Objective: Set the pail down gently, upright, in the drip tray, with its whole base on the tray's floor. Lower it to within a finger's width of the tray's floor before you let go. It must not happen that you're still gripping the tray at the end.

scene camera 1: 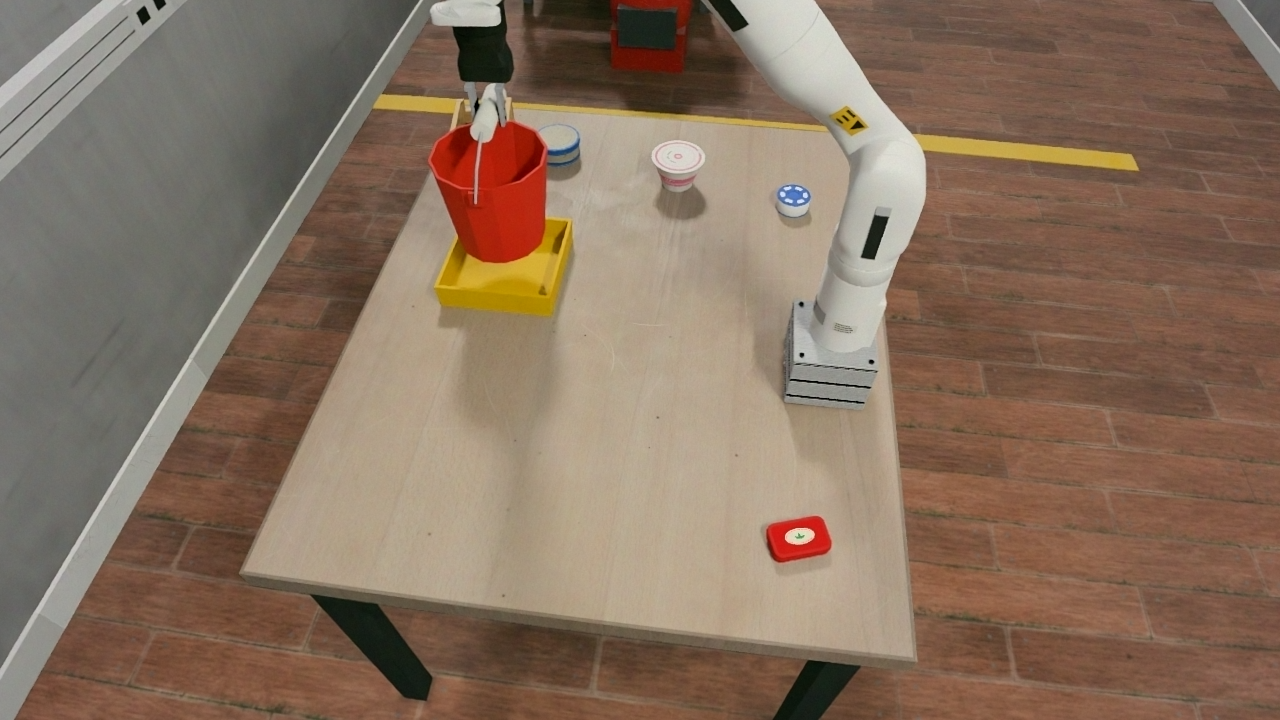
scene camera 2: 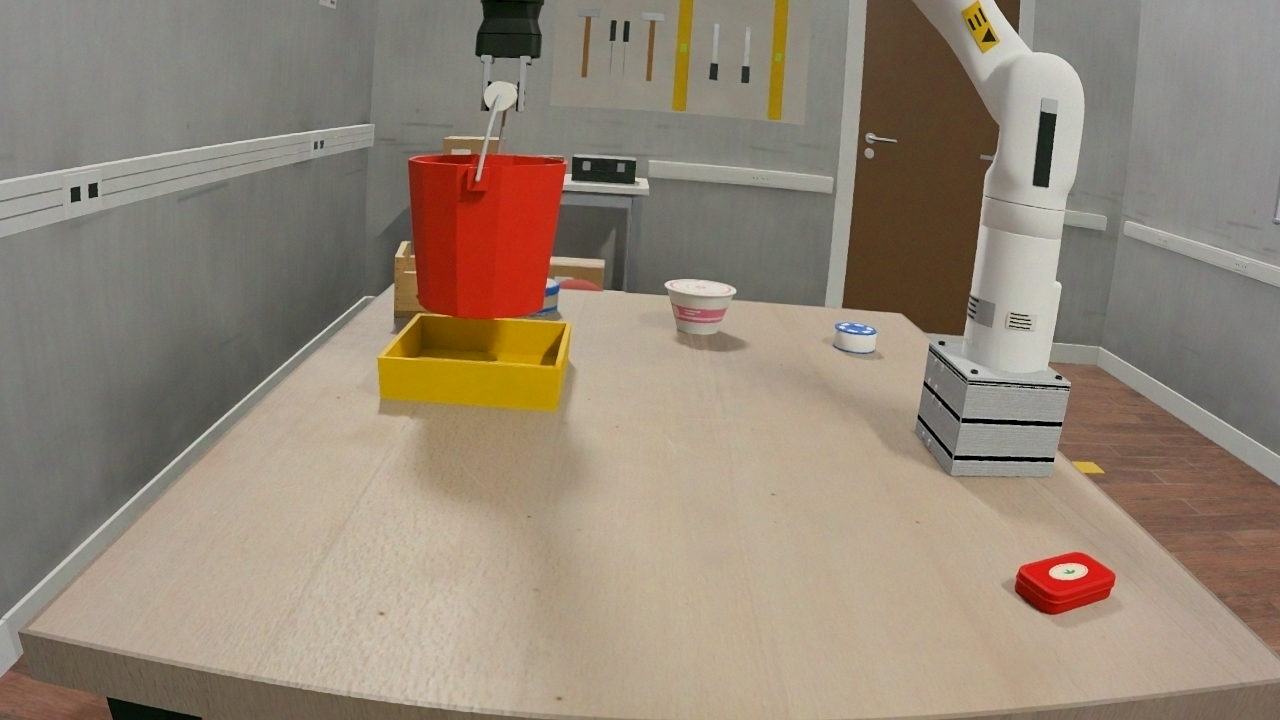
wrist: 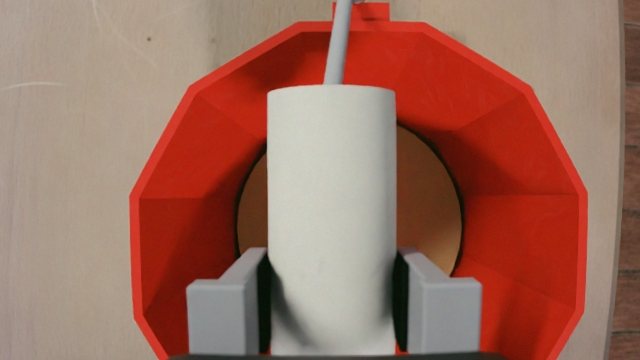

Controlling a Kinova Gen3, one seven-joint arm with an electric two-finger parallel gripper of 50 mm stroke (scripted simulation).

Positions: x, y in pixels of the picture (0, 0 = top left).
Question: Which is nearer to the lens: the yellow drip tray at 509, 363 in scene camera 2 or the red tin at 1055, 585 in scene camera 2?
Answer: The red tin.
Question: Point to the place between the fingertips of my gripper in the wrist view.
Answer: At 332, 285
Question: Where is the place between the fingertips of my gripper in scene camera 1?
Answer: At 490, 122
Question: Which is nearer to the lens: the red tin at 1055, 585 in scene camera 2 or the red pail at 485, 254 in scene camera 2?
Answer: The red tin.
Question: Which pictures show my gripper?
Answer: Scene camera 1, scene camera 2 and the wrist view: all of them.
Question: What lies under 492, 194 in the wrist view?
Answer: A red pail.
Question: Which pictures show the red pail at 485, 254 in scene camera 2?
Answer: Scene camera 1, scene camera 2 and the wrist view: all of them.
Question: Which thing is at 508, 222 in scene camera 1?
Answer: A red pail.
